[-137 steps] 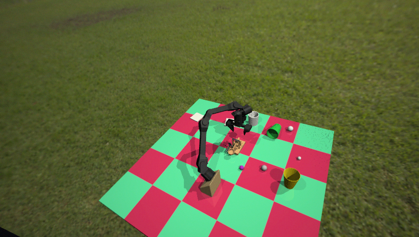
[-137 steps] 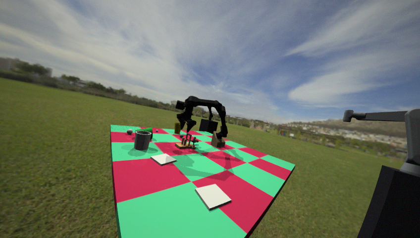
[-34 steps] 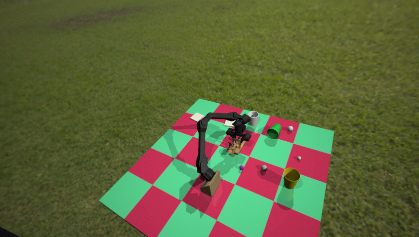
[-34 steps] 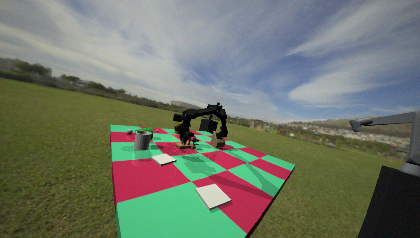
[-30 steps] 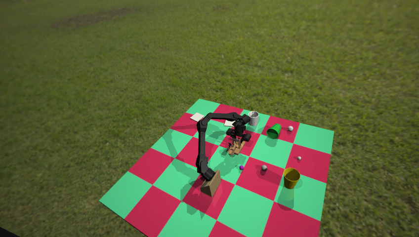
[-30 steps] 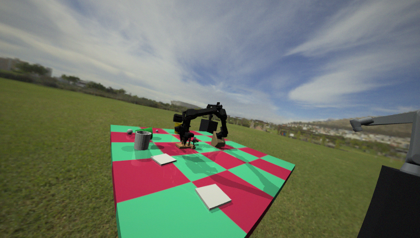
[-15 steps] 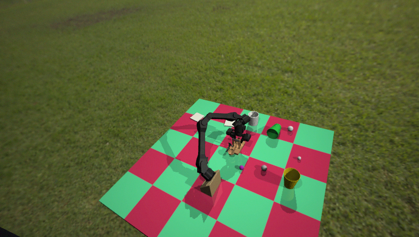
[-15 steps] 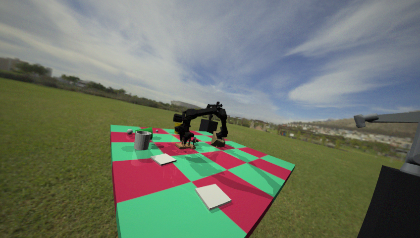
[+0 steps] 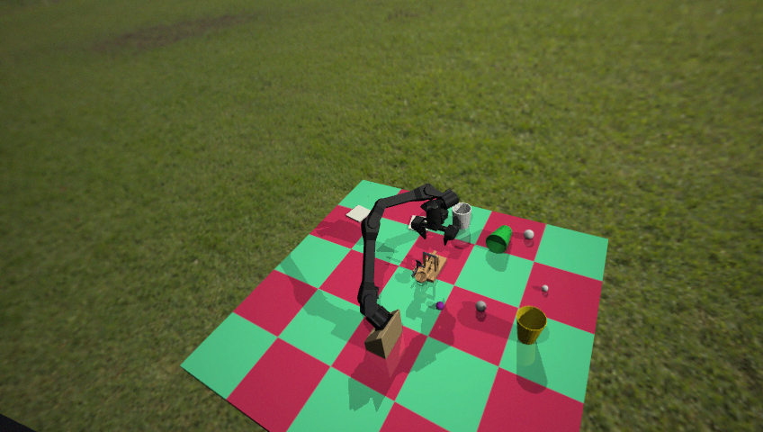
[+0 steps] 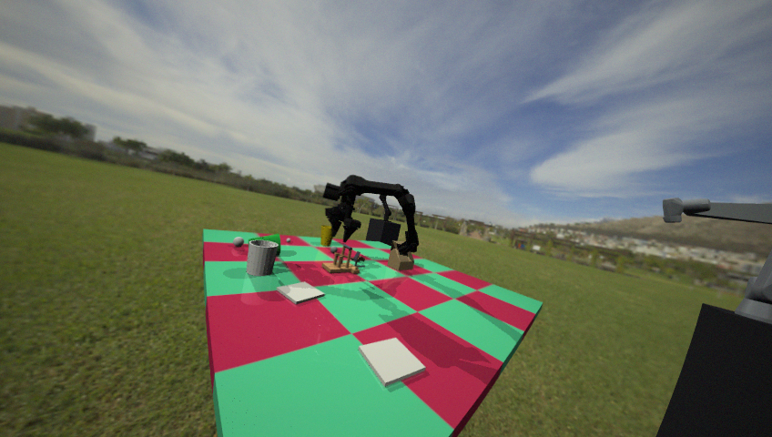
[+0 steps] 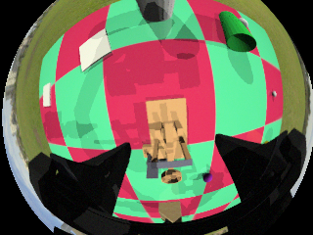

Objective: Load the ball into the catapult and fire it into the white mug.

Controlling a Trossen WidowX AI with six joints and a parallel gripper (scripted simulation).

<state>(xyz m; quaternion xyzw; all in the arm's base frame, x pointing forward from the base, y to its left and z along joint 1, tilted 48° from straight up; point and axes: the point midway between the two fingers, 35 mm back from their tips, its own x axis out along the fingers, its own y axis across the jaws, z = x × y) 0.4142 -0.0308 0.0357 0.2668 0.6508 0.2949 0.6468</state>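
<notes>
Right now my gripper tip is 200 mm past the purple ball, 120 mm to the left of it and 120 mm above it. From my gripper tip the other things lie so: grey ball (260 mm to the right, 130 mm behind, 110 mm below); then wooden catapult (80 mm below, 70 mm behind, 20 mm to the left); then white mug (290 mm ahead, 100 mm below).
</notes>
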